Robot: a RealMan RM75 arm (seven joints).
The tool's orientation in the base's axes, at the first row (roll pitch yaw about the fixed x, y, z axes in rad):
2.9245 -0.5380 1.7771
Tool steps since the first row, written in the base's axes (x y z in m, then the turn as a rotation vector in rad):
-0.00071 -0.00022 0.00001 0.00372 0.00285 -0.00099
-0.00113 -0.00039 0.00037 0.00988 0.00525 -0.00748
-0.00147 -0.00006 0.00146 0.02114 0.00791 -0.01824
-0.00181 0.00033 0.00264 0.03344 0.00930 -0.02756
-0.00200 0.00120 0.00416 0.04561 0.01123 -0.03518
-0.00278 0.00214 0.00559 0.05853 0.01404 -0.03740
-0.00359 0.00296 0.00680 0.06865 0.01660 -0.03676
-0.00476 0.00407 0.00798 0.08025 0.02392 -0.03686
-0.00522 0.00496 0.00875 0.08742 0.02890 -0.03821
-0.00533 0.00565 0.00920 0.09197 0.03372 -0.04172
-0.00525 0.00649 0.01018 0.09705 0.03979 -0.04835
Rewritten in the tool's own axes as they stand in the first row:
-0.00005 -0.00071 -0.00020 0.00123 0.00372 0.00275
0.00006 -0.00107 -0.00064 -0.00116 0.00877 0.01015
0.00096 -0.00117 -0.00142 -0.00642 0.01804 0.02181
0.00195 -0.00125 -0.00223 -0.01219 0.02848 0.03170
0.00349 -0.00108 -0.00306 -0.01661 0.03915 0.04044
0.00515 -0.00149 -0.00385 -0.01766 0.05164 0.04520
0.00660 -0.00198 -0.00451 -0.01696 0.06190 0.04713
0.00835 -0.00281 -0.00503 -0.01290 0.07390 0.05237
0.00957 -0.00303 -0.00525 -0.01067 0.08113 0.05694
0.01040 -0.00299 -0.00528 -0.00921 0.08537 0.06295
0.01159 -0.00266 -0.00564 -0.00840 0.08967 0.07230

